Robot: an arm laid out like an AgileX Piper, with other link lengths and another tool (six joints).
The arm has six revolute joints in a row. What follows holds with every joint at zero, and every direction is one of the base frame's.
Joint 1 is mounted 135.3 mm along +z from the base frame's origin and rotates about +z.
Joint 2 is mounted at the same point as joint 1 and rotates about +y.
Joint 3 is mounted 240.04 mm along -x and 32.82 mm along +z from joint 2 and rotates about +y.
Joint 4 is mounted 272.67 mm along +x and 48.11 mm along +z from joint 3 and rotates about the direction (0.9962, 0, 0.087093).
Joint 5 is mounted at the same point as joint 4 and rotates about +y.
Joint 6 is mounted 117.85 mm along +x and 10.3 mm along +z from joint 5 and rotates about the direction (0.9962, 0, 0.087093).
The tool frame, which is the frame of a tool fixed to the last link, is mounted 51.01 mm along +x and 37 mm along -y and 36.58 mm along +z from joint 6; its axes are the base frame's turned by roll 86.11, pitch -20.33 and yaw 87.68 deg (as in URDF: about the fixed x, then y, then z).
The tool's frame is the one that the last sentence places.
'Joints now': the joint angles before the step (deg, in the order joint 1, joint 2, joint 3, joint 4, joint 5, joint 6). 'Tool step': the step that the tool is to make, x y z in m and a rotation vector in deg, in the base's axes. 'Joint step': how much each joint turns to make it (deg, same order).
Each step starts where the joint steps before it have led.
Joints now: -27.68 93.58 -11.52 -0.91 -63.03 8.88
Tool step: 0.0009 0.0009 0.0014 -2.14 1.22 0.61
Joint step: 0.02 -0.01 0.00 0.03 0.13 -2.54
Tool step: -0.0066 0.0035 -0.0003 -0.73 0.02 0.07
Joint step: -0.01 -0.31 1.68 0.11 -1.68 -0.72
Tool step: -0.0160 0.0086 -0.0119 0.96 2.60 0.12
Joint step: -0.04 -0.45 3.77 -0.06 -0.57 -0.37
